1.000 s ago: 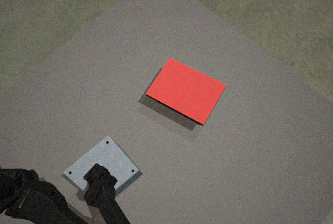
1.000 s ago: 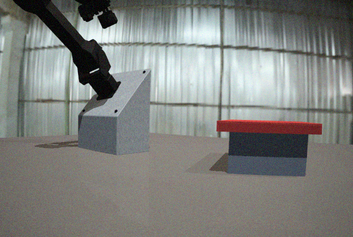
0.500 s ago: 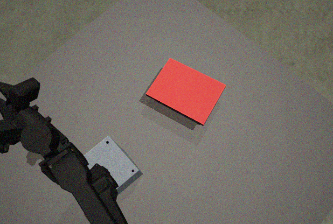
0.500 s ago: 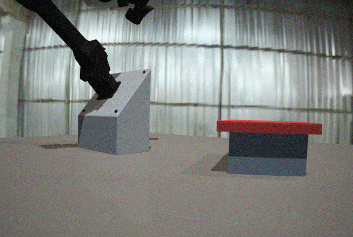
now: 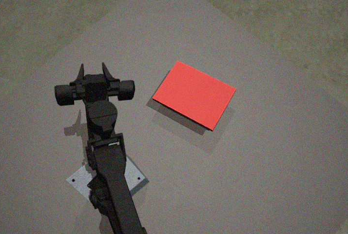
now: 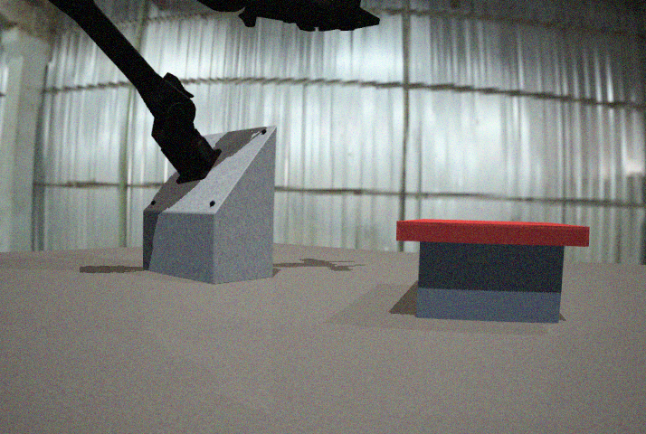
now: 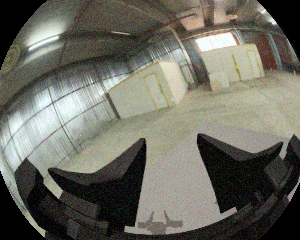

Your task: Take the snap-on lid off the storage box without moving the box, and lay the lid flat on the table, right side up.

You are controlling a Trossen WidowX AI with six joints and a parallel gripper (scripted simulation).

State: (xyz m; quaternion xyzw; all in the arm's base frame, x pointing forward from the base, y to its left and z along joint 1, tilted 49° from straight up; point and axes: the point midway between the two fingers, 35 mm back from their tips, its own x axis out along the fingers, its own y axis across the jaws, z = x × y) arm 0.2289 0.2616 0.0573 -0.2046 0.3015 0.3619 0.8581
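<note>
Right now the lid is 340 mm below my gripper tip, 220 mm ahead of it and 140 mm to the right of it. The rest, counted from my gripper tip: storage box: 380 mm below, 220 mm ahead, 140 mm to the right.
</note>
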